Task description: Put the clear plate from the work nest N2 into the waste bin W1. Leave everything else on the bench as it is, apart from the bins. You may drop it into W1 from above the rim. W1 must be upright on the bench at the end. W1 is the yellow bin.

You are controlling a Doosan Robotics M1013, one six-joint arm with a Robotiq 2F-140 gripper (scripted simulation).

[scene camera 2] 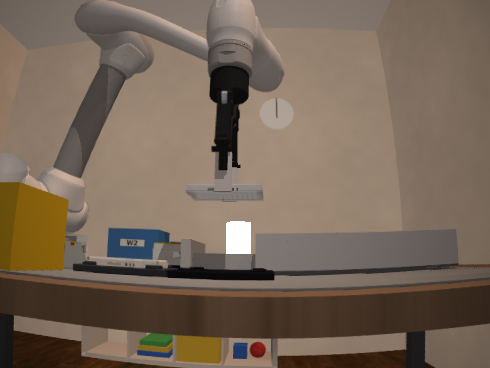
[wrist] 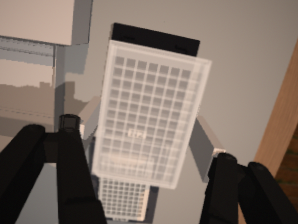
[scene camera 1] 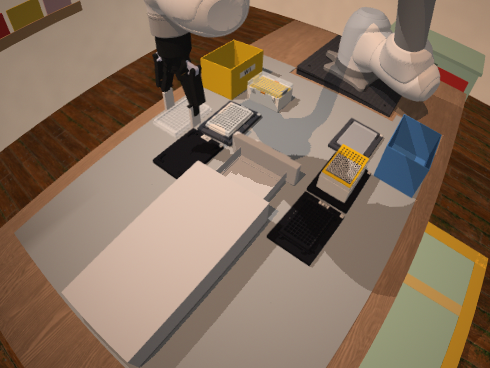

Note:
The pictures show: my gripper, a clear plate, a black plate and a white well plate.
My gripper is seen too in the wrist view and in scene camera 1.

